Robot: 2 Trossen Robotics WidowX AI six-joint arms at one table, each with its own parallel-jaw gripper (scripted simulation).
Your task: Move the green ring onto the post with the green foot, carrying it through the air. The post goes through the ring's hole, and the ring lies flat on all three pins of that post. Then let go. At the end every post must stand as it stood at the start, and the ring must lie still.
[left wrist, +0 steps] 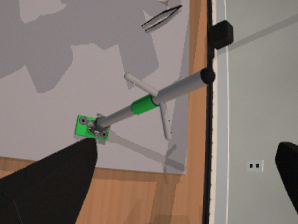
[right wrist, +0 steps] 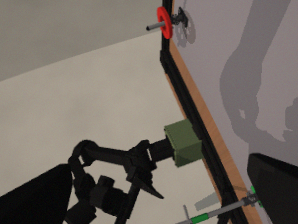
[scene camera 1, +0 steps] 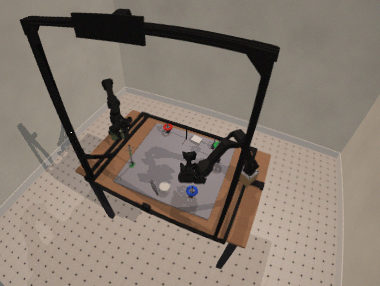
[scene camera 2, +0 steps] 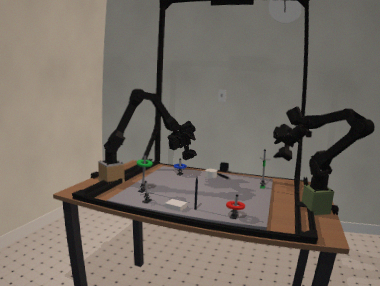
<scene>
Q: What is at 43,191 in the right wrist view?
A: My right gripper.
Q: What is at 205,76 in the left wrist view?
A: A grey post.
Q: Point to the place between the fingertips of my left gripper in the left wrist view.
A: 187,150
</scene>
